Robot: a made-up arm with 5 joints.
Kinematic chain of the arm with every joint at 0, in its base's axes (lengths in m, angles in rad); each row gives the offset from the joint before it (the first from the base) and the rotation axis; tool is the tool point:
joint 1: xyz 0 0 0.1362 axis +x
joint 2: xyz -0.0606 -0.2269 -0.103 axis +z
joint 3: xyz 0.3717 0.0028 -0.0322 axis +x
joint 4: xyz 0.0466 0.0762 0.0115 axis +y
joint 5: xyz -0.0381 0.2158 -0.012 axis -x
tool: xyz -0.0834 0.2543 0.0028
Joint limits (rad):
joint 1: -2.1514..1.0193
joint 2: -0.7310..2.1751
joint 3: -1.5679..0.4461
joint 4: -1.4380..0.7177
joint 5: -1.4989..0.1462
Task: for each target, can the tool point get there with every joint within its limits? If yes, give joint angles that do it. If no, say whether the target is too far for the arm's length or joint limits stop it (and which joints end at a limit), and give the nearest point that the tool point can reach.
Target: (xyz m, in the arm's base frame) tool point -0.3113 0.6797 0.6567
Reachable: no: joint limits stop it (at a limit: joint 1, joint 4, joint 5) | nearest point -0.2284 0.4535 0.3973 | short by 0.354 m
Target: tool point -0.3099 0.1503 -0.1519
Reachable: yes | joints -0.6769 0.9156 -0.1730 -0.3138 -0.5597
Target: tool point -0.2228 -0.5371 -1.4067
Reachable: no: too far | nearest point 0.1782 -0.2968 -0.7163 | short by 0.834 m
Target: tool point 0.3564 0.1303 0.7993
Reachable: no: joint limits stop it (at a limit: joint 2, joint 3, joint 4, joint 5) | nearest point 0.4093 0.0954 0.6219 | short by 0.188 m
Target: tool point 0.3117 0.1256 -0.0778
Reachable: yes | joints -1.3069 -0.1401 0.2772 0.4506 0.0129
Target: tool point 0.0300 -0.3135 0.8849
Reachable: no: joint limits stop it (at a limit: joint 2, joint 3, joint 4) | nearest point 0.0767 -0.3025 0.8585 | short by 0.055 m
